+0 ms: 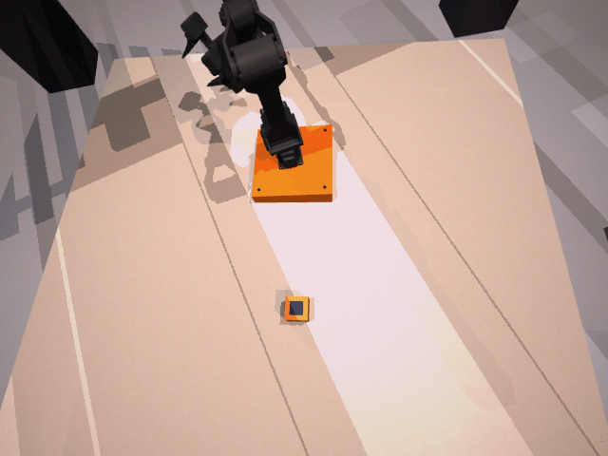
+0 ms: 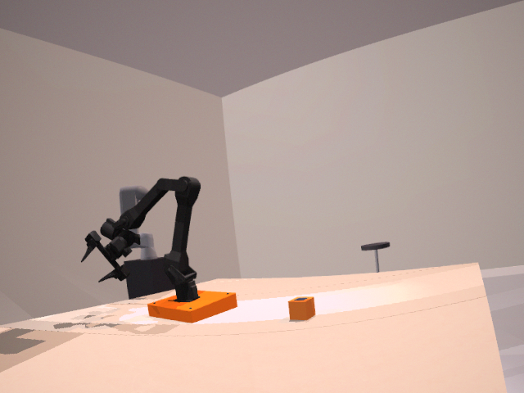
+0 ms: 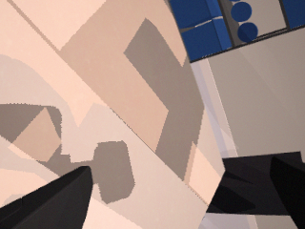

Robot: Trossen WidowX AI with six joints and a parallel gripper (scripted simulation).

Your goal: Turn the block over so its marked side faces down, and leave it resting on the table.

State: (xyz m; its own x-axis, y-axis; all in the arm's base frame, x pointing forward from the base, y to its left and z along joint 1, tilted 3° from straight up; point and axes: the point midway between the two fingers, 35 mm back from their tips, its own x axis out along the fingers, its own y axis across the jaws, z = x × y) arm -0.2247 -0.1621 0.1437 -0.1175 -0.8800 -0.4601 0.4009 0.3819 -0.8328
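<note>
The orange block is 620 mm ahead of my gripper tip, 160 mm to the left of it and 120 mm below it.
</note>
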